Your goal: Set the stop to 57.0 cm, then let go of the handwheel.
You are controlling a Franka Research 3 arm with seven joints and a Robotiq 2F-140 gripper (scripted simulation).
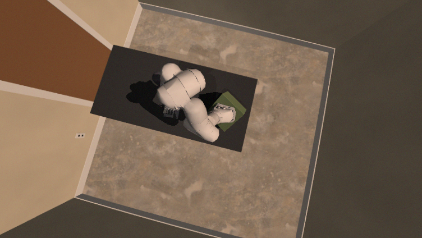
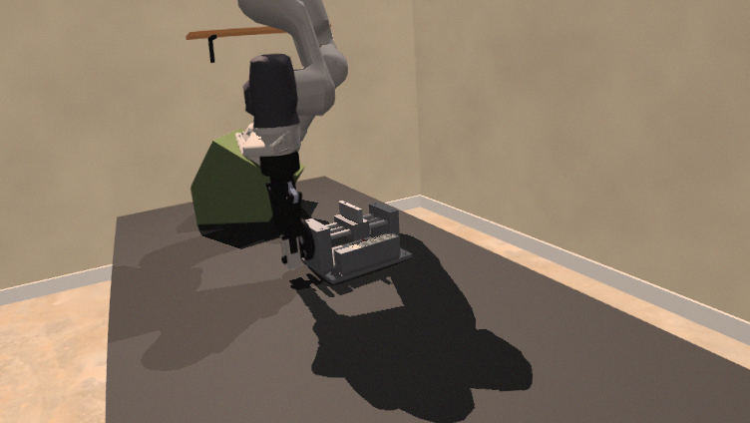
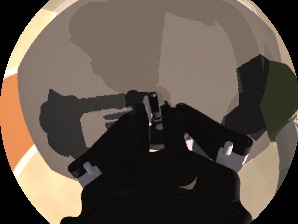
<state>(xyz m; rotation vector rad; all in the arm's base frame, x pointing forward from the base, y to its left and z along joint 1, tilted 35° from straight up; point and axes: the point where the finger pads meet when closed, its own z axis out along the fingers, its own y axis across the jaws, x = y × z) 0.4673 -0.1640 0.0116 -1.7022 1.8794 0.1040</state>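
The handwheel is 20 mm to the left of my hand and 10 mm below it. The rest, counted from my hand: grey stop fixture: 150 mm to the left, 30 mm above, 10 mm ahead.
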